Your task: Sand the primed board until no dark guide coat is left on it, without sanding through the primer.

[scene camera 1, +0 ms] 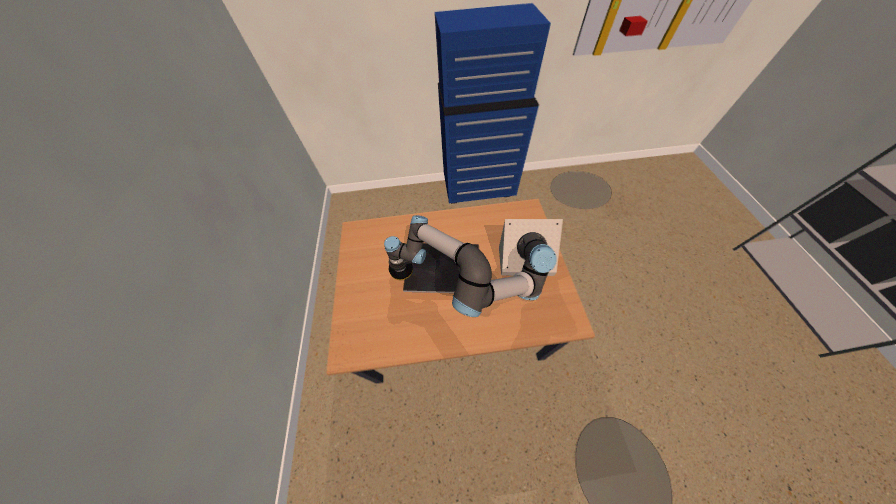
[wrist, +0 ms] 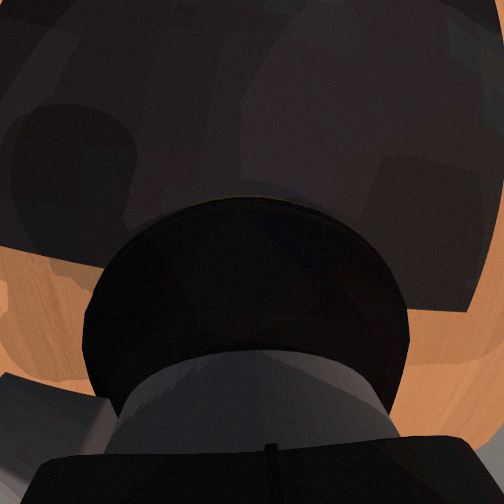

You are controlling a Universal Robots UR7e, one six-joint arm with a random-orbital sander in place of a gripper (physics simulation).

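Observation:
The board (scene camera 1: 432,275) lies flat near the middle of the wooden table (scene camera 1: 451,313), dark all over and partly hidden by my arm. My sander (scene camera 1: 399,270) is at the board's left end, pointing down. In the wrist view its black round pad (wrist: 245,295) covers the lower middle of the frame and spans the board's near edge. The board (wrist: 280,110) fills the upper half, dark grey-brown with slightly darker and lighter patches. I see no light primer. I cannot tell whether the pad touches the board.
My arm's base stands on a white plate (scene camera 1: 532,244) at the table's right rear. A blue drawer cabinet (scene camera 1: 490,103) stands against the back wall behind the table. A metal shelf rack (scene camera 1: 839,250) is at the far right.

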